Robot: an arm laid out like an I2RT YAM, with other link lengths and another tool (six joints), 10 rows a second.
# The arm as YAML. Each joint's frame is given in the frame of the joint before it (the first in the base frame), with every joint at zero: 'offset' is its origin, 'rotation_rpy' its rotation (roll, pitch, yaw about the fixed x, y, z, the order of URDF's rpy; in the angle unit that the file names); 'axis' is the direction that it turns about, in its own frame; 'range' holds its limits. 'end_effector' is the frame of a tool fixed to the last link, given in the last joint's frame.
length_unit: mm
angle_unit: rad
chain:
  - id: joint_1
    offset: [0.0, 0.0, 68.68]
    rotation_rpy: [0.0, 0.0, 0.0]
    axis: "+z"
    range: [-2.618, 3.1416]
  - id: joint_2
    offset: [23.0, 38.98, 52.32]
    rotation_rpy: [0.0, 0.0, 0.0]
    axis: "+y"
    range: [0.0, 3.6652]
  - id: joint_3
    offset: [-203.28, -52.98, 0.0]
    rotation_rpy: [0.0, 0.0, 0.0]
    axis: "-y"
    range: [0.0, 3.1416]
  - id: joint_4
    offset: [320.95, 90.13, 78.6]
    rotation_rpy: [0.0, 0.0, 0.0]
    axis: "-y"
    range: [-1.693, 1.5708]
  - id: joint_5
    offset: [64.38, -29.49, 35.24]
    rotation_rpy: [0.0, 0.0, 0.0]
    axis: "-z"
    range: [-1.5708, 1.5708]
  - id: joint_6
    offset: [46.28, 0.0, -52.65]
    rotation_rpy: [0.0, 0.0, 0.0]
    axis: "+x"
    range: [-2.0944, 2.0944]
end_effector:
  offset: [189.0, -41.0, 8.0]
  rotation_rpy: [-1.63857, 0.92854, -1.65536]
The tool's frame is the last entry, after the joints.
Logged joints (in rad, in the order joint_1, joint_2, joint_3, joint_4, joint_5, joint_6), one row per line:
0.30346, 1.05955, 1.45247, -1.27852, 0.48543, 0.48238
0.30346, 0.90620, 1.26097, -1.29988, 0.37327, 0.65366
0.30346, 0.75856, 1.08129, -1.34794, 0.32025, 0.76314
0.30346, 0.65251, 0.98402, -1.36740, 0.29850, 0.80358
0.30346, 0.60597, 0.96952, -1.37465, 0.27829, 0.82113
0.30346, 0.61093, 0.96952, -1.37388, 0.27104, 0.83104
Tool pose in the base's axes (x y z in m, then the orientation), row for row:
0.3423, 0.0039, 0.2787, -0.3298, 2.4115, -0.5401
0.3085, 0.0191, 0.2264, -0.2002, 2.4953, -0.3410
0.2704, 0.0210, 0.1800, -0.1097, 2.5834, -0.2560
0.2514, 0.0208, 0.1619, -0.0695, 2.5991, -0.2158
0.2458, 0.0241, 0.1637, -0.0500, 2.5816, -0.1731
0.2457, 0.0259, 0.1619, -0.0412, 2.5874, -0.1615
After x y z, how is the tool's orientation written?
As a rotation vector, in radians.
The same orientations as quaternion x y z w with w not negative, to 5 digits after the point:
-0.12539, 0.91686, -0.20535, 0.31857
-0.07552, 0.94132, -0.12864, 0.30275
-0.04067, 0.95779, -0.09491, 0.26828
-0.02570, 0.96110, -0.07980, 0.26317
-0.01859, 0.95959, -0.06434, 0.27333
-0.01530, 0.96059, -0.05996, 0.27098

